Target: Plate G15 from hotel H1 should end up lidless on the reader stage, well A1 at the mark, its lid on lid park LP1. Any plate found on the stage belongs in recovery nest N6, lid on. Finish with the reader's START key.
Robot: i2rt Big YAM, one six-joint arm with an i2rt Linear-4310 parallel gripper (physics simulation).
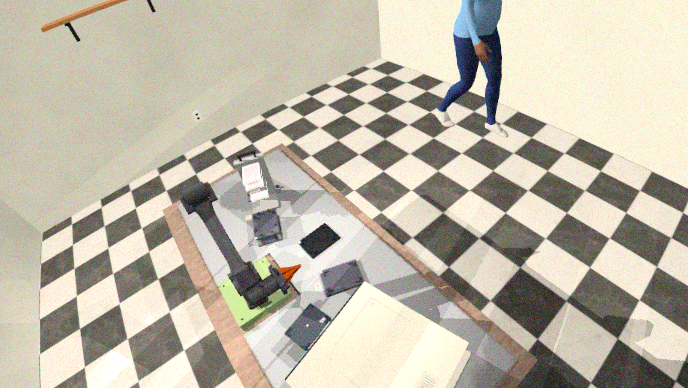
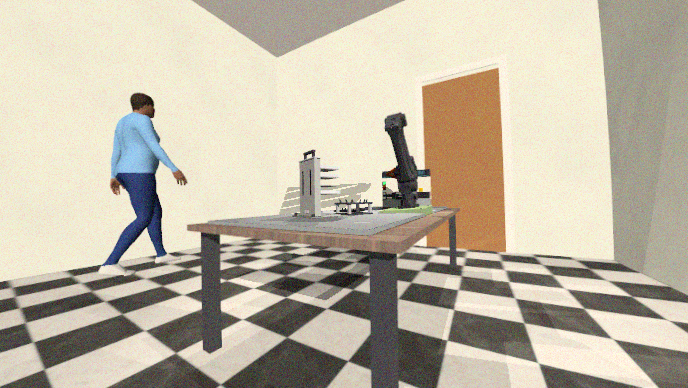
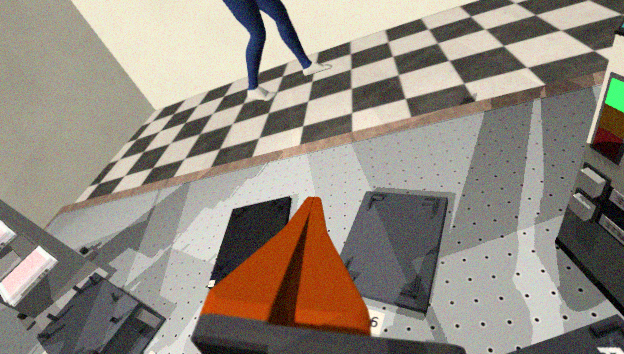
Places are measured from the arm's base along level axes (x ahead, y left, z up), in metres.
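Pixels of known places: gripper, between the fingertips: (image 1: 300,265) (image 2: 385,174) (image 3: 314,205); arm's base, origin of its link: (image 2: 408,207).
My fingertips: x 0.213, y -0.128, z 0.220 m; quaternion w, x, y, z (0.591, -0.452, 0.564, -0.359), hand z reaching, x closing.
Note:
Ahead of a thing's pixels: the offset from my fingertips to its top centre. "*": to the spot under its first point.
My gripper (image 1: 300,266) (image 3: 314,205) is shut and empty, its orange fingertips together above the table. The hotel (image 1: 246,158) (image 2: 310,187) stands at the table's far end; white plates (image 1: 252,175) (image 3: 27,275) sit in it, with no readable label. A grey nest with corner brackets {0.134 m ahead, 0.009 m left, 0.225 m down} (image 1: 342,276) (image 3: 400,245) lies beside a card {0.031 m ahead, 0.031 m left, 0.243 m down} (image 3: 375,321) showing "6"; no plate shows on it. The cream reader {0.040 m ahead, 0.424 m right, 0.051 m up} (image 1: 380,335) has a lit screen {* 0.117 m ahead, 0.181 m right, 0.048 m down} (image 3: 616,100) and pale keys {0.115 m ahead, 0.182 m right, 0.149 m down} (image 3: 584,205) whose wording is unreadable. A dark flat piece {* 0.078 m back, 0.148 m right, 0.138 m down} (image 1: 307,326) lies beside the reader; I cannot tell if it is the stage.
A black pad {* 0.145 m ahead, 0.228 m left, 0.233 m down} (image 1: 320,240) (image 3: 255,225) lies between the nest and a raised dark stand (image 1: 266,225) (image 2: 353,204) (image 3: 95,315) near the hotel. The arm's green base (image 1: 235,300) is at the table's side. A person (image 1: 477,55) (image 2: 140,175) (image 3: 256,40) stands beyond the table.

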